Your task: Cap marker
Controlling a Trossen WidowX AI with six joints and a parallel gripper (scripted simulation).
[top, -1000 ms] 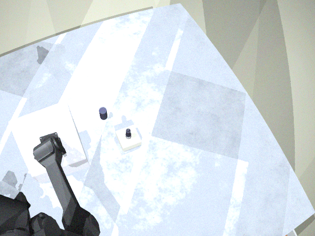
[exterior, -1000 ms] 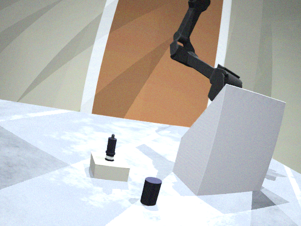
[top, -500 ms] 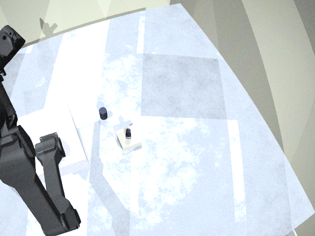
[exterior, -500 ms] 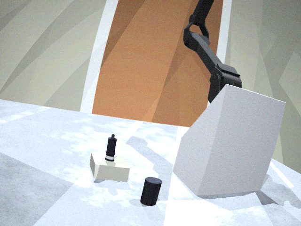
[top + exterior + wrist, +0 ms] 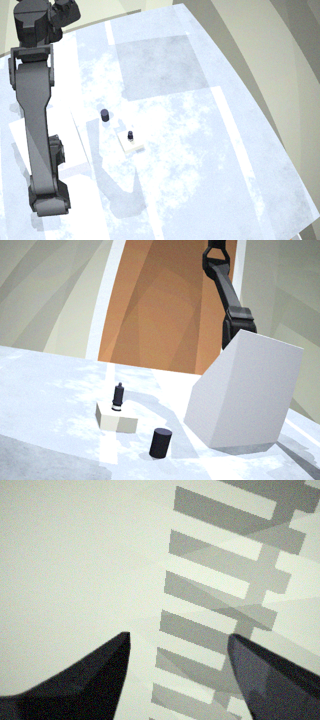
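My gripper tip is 10 cm short of the dark cap, 4 cm to the left of it and 60 cm above it. Round my gripper tip: cream holder block (16 cm ahead, 17 cm to the right, 61 cm below).
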